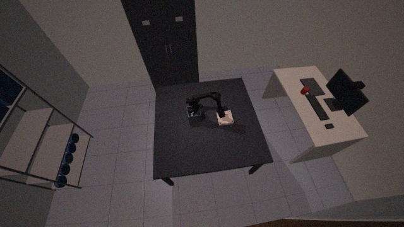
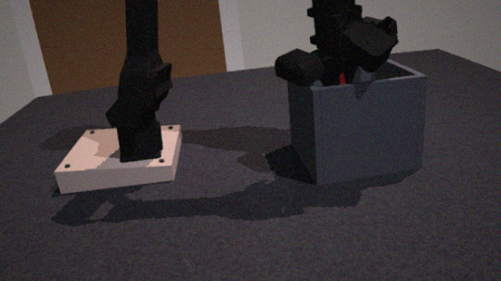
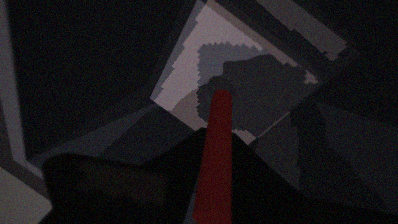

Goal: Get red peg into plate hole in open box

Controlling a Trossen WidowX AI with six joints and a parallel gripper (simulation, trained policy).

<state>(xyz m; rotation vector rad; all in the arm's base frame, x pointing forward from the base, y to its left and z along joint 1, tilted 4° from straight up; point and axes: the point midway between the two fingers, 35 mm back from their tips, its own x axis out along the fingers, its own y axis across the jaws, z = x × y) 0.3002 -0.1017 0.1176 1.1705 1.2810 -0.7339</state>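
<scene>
Right now the pale plate is 10 mm ahead of my gripper tip, 10 mm to the right of it and 40 mm below it. From my gripper tip the other things lie so: red peg (10 mm to the right, 10 mm above).
</scene>
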